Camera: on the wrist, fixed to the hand. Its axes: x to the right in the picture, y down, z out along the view.
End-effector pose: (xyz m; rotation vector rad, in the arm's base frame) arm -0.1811 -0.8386 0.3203 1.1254 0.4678 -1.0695
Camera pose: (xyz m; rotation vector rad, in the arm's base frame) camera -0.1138 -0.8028 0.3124 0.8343 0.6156 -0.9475
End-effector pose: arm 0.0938 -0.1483 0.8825 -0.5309 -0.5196 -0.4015
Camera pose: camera 0.1548 -0.1361 0.8376 -0.8493 -0.4547 -0.4855
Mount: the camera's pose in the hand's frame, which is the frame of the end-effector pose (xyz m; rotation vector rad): 0.0207 0.0559 -0.0482 -0.3293 -0.0007 0.0051
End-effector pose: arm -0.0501 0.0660 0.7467 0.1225 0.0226 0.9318
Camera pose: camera -0.0859 0.1202 0.7060 -0.1823 -0.1316 0.9287
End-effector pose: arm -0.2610 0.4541 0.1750 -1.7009 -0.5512 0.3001
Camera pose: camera -0.2091 0.4169 0.1326 -2.0197 -0.6223 0.2217
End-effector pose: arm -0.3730 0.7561 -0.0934 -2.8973 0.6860 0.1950
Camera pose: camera -0.3757 0.6890 -0.0564 2.8913 -0.6512 -0.3060
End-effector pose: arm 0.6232 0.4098 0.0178 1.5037 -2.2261 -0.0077
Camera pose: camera 0.5855 0.4258 0.0826 1.3167 -2.1044 -0.3555
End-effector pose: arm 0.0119 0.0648 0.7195 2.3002 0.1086 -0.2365
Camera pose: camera 0.0473 0.0628 0.7875 1.9728 0.1311 -0.2005
